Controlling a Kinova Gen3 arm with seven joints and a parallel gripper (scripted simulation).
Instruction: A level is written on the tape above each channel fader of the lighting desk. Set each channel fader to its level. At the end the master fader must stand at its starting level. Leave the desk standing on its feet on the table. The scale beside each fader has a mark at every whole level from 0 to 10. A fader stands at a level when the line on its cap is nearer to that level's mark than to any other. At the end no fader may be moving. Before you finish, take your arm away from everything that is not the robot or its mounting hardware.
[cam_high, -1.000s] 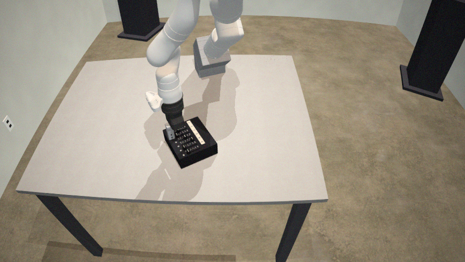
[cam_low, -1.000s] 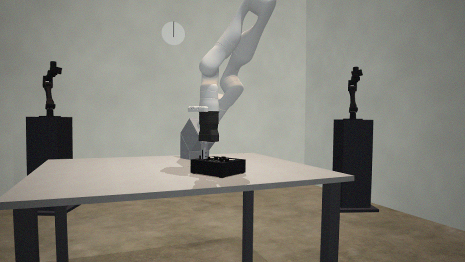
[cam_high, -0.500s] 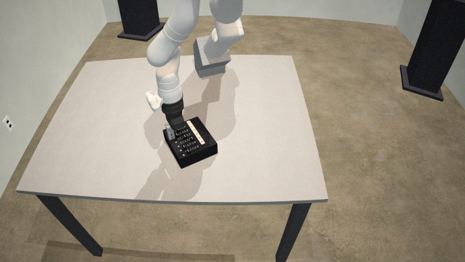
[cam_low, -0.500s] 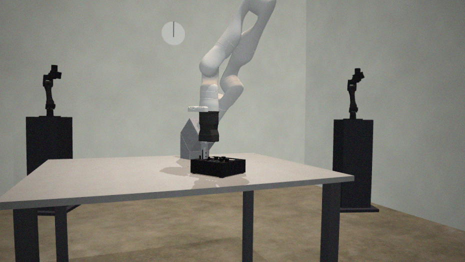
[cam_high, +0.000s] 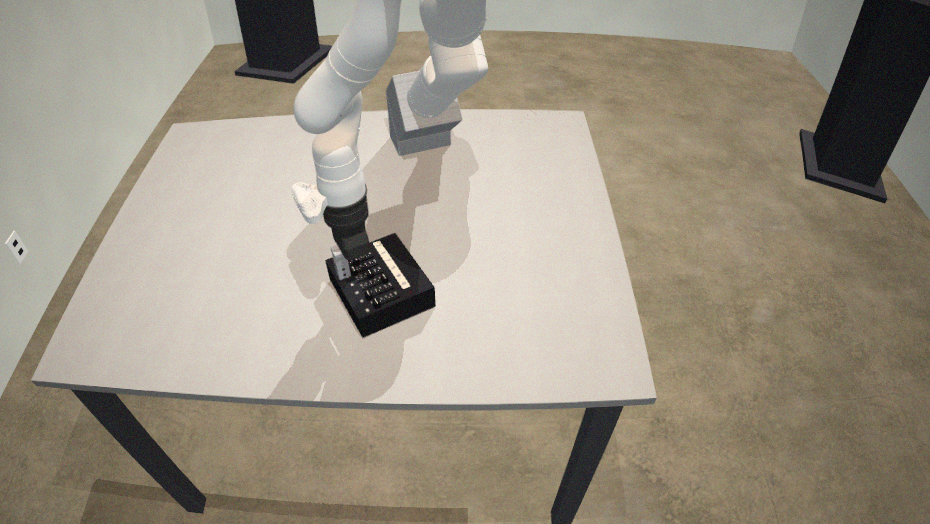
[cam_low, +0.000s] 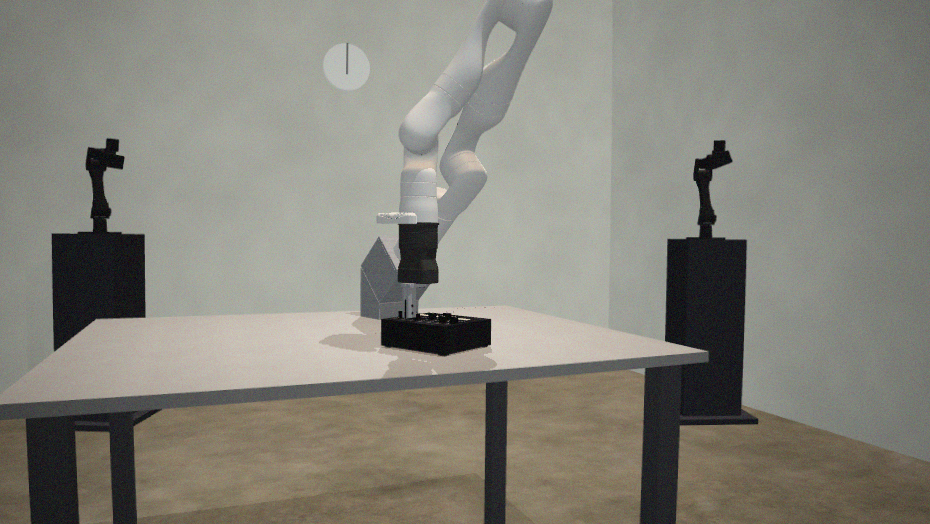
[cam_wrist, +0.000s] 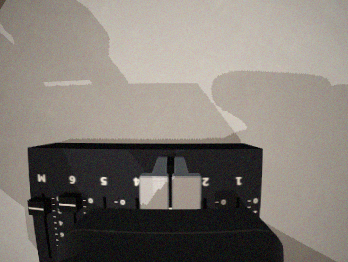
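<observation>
Now: hand 4 cm past the channel 2 cap and 1 cm above it. Also, from my hand: master cap 9 cm to the left, 4 cm ahead, 1 cm below; channel 6 cap 6 cm to the left, 3 cm ahead, 1 cm below; channel 1 cap 5 cm behind, 2 cm to the right, 1 cm below.
</observation>
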